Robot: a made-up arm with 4 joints.
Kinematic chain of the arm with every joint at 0, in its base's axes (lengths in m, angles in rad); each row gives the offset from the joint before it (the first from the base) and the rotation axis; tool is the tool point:
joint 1: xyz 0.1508 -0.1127 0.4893 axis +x
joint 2: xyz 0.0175 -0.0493 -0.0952 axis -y
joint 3: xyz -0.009 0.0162 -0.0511 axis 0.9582 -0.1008 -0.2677
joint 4: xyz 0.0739 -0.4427 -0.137 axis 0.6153 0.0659 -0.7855
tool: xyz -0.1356 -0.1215 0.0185
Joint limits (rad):
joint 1: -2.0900..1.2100
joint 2: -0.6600..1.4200
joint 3: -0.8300..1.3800
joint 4: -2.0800..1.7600
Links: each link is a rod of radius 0.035 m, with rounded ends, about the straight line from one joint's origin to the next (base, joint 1, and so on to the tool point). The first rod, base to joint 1, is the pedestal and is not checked.
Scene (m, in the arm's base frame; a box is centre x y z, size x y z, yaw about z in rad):
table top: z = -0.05
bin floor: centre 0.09 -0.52 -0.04 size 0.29 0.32 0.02 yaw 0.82
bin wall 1: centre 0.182 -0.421 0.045 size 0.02 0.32 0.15 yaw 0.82
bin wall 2: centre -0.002 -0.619 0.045 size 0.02 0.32 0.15 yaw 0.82
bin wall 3: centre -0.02 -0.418 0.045 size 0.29 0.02 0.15 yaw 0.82
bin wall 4: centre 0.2 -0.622 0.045 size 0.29 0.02 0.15 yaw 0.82
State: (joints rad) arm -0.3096 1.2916 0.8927 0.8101
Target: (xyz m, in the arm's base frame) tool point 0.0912 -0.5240 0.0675
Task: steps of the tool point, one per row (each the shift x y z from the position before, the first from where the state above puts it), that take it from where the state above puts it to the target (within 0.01 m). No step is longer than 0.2 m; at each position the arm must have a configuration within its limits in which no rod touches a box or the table.
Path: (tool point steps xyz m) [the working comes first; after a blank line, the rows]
Joints at the target: 0.6230 1.4200 -0.4815 0.2277
Straight joint move there: touches bin wall 1, bin wall 4.

1: -0.0477 -0.1181 0.0523
2: -0.0886 -0.0983 0.0596
3: -0.1233 -0.0652 0.0623
4: -0.1466 -0.0213 0.0613
5: -0.0324 0.0362 -0.1282
6: -0.0327 0.0650 -0.1162
7: -0.0330 0.0901 -0.0971

